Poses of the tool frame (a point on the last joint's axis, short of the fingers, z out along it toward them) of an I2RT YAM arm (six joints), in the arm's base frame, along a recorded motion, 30 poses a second.
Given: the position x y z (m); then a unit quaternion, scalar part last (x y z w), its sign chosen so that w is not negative.
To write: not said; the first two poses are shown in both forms.
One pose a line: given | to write
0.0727, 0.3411, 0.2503, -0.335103, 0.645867, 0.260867, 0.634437 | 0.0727, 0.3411, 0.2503, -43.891, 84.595, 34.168
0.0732, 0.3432, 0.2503, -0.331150, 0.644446, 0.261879, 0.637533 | 0.0732, 0.3432, 0.2503, -43.320, 84.304, 34.258
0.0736, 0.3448, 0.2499, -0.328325, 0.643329, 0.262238, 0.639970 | 0.0736, 0.3448, 0.2499, -42.908, 84.076, 34.271
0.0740, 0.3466, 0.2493, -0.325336, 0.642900, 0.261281, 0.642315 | 0.0740, 0.3466, 0.2493, -42.478, 83.941, 34.114
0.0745, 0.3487, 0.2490, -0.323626, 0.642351, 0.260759, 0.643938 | 0.0745, 0.3487, 0.2490, -42.227, 83.814, 34.024
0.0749, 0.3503, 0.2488, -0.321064, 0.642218, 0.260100, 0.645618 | 0.0749, 0.3503, 0.2488, -41.864, 83.741, 33.915
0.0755, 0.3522, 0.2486, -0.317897, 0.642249, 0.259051, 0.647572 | 0.0755, 0.3522, 0.2486, -41.419, 83.679, 33.752
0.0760, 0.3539, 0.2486, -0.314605, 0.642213, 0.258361, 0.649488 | 0.0760, 0.3539, 0.2486, -40.959, 83.611, 33.636
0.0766, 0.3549, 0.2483, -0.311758, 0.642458, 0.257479, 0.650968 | 0.0766, 0.3549, 0.2483, -40.564, 83.593, 33.502
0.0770, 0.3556, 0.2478, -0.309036, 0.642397, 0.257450, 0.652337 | 0.0770, 0.3556, 0.2478, -40.188, 83.540, 33.480
